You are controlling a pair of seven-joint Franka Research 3 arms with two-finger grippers.
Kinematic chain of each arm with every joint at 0, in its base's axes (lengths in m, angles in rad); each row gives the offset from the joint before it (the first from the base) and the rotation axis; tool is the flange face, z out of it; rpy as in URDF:
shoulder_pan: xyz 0 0 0.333 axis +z
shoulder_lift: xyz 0 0 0 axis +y
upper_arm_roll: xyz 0 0 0.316 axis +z
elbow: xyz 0.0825 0 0 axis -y
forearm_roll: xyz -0.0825 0 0.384 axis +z
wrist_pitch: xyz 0 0 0 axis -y
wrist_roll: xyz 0.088 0 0 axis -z
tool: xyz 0 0 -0.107 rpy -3.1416 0 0
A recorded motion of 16 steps. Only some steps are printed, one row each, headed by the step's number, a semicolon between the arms.
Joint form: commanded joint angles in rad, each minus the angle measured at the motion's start. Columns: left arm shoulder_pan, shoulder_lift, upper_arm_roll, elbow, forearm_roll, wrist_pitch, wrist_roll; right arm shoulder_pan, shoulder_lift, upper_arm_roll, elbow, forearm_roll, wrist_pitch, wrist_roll.
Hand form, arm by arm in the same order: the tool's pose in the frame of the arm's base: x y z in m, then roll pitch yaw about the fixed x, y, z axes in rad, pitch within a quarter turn. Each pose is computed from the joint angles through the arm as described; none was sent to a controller.
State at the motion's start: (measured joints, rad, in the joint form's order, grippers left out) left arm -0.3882 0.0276 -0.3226 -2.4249 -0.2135 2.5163 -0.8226; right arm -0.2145 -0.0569 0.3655 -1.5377 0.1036 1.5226 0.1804
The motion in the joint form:
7: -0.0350 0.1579 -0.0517 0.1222 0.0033 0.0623 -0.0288; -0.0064 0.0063 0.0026 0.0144 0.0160 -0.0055 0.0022
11: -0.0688 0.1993 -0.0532 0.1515 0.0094 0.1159 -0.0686; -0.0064 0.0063 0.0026 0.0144 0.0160 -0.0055 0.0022
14: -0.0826 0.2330 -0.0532 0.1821 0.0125 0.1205 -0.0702; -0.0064 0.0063 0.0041 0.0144 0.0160 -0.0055 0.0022
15: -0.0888 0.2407 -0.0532 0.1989 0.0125 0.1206 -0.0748; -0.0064 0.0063 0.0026 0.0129 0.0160 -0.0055 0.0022
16: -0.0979 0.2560 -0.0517 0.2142 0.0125 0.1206 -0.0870; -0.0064 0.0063 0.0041 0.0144 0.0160 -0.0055 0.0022
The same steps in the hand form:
7: 0.3767 -0.3813 0.2814 2.9518 0.0943 0.2268; 0.5256 0.0973 0.6682 -3.0349 -0.0223 -0.0278
11: 0.3733 -0.4027 0.2774 2.9168 0.0831 0.2353; 0.5256 0.0973 0.6682 -3.0349 -0.0223 -0.0278
14: 0.3742 -0.4143 0.2727 2.9091 0.0899 0.2236; 0.5255 0.0981 0.6682 -3.0349 -0.0223 -0.0263
15: 0.3756 -0.4203 0.2754 2.8998 0.0887 0.2227; 0.5257 0.0973 0.6675 -3.0351 -0.0208 -0.0278
16: 0.3756 -0.4263 0.2734 2.8977 0.0956 0.2281; 0.5255 0.0981 0.6682 -3.0349 -0.0223 -0.0263

